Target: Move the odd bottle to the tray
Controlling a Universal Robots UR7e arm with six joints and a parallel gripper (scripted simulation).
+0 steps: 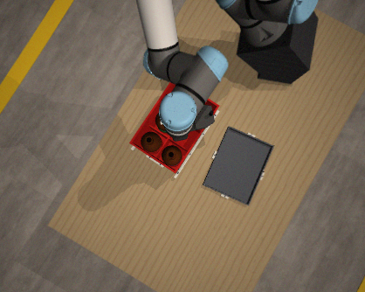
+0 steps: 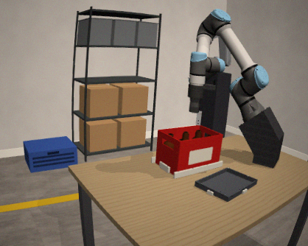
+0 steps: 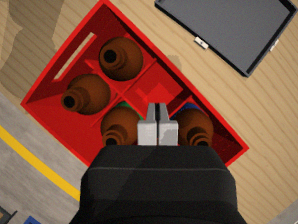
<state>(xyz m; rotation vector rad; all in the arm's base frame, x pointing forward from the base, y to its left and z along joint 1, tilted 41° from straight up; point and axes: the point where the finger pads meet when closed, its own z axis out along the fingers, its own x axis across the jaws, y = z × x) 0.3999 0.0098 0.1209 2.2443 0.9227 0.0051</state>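
Right now my hand is 16 cm above the red crate and 4 cm to the left of it. The rest, counted from my hand: dark grey tray 24 cm to the left, 23 cm below.
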